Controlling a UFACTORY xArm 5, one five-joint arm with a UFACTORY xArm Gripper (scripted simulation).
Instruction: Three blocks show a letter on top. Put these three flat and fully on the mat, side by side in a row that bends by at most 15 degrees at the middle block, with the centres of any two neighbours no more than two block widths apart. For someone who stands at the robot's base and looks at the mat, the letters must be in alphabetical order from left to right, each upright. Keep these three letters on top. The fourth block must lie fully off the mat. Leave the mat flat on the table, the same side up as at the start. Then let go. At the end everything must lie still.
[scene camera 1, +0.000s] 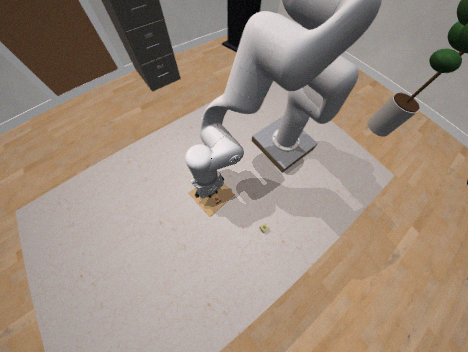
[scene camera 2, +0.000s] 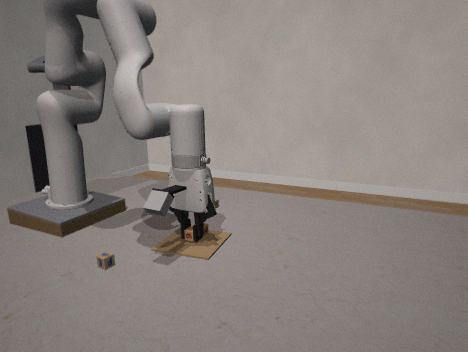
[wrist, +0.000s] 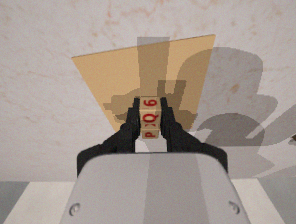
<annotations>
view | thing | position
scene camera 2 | gripper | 192, 238
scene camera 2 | tan mat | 173, 244
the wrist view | gripper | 150, 105
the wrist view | tan mat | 176, 69
</annotations>
